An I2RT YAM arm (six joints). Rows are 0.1 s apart.
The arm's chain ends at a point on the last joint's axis. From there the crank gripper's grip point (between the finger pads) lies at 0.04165 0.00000 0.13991 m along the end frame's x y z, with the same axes.
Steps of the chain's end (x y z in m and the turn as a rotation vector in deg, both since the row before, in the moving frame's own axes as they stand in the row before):
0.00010 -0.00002 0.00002 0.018 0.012 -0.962
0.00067 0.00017 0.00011 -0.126 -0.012 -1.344
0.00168 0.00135 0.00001 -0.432 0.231 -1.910
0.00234 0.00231 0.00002 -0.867 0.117 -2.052
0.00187 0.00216 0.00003 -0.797 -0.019 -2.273
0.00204 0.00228 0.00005 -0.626 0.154 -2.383
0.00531 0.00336 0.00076 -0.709 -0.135 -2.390
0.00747 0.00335 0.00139 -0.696 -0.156 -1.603
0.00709 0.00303 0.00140 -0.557 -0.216 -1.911
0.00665 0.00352 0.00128 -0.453 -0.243 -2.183
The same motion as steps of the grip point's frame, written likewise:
0.00012 -0.00076 0.00001 0.018 0.012 -0.962
0.00063 -0.00050 0.00012 -0.126 -0.012 -1.344
0.00224 0.00101 -0.00016 -0.432 0.231 -1.910
0.00264 0.00293 -0.00007 -0.867 0.117 -2.052
0.00183 0.00245 0.00004 -0.797 -0.019 -2.273
0.00241 0.00207 -0.00006 -0.626 0.154 -2.383
0.00498 0.00336 0.00086 -0.709 -0.135 -2.390
0.00710 0.00389 0.00150 -0.696 -0.156 -1.603
0.00656 0.00301 0.00156 -0.557 -0.216 -1.911
0.00605 0.00305 0.00146 -0.453 -0.243 -2.183

